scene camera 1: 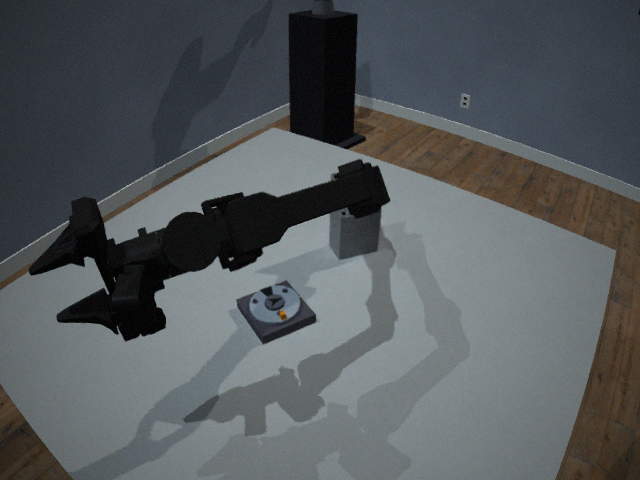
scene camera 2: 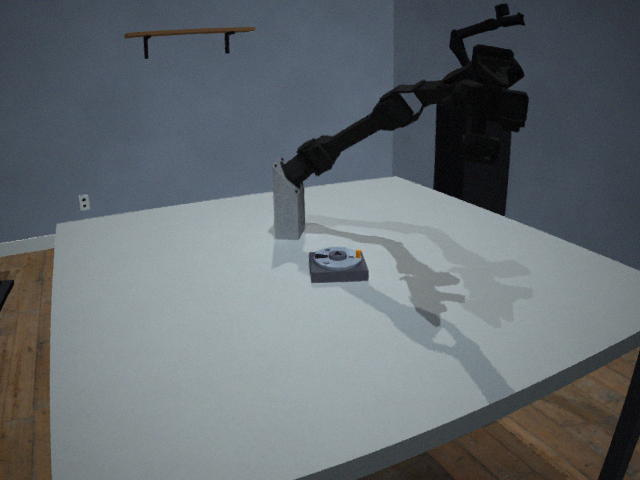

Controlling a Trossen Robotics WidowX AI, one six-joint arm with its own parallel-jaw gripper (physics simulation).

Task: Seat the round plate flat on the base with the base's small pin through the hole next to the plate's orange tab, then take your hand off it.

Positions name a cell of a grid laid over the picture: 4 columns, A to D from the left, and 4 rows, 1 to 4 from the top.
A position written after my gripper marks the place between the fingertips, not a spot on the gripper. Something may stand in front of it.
In view: my gripper (scene camera 1: A3), a round grey plate (scene camera 1: B3) and a dark square base (scene camera 1: B3).
The round grey plate is seen too in scene camera 2 (scene camera 2: C3). My gripper also shows in scene camera 2 (scene camera 2: D1). The dark square base also shows in scene camera 2 (scene camera 2: C3).
